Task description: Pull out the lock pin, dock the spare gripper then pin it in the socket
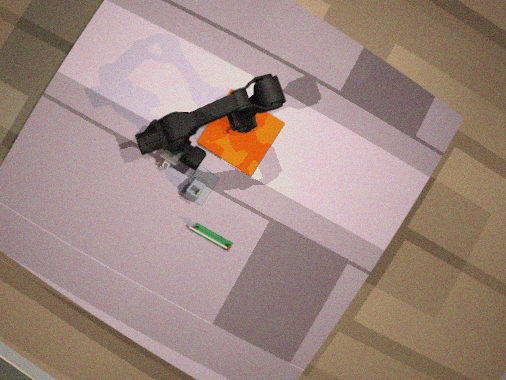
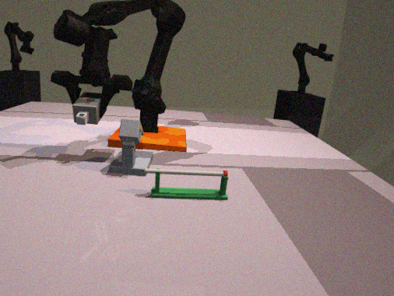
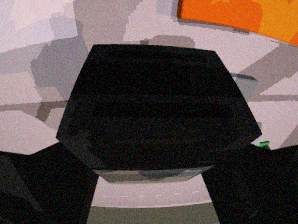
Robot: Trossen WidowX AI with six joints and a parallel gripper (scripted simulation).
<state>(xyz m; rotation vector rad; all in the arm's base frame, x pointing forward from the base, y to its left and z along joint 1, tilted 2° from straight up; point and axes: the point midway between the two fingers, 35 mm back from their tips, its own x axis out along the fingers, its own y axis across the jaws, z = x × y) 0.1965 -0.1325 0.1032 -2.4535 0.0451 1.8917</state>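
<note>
Right now the grey mount is 7 cm ahead of my gripper tip, 12 cm to the left of it and 4 cm below it. From my gripper tip the other things lie so: green rack (18 cm ahead, 24 cm to the left, 7 cm below); then spare gripper (2 cm above).
</note>
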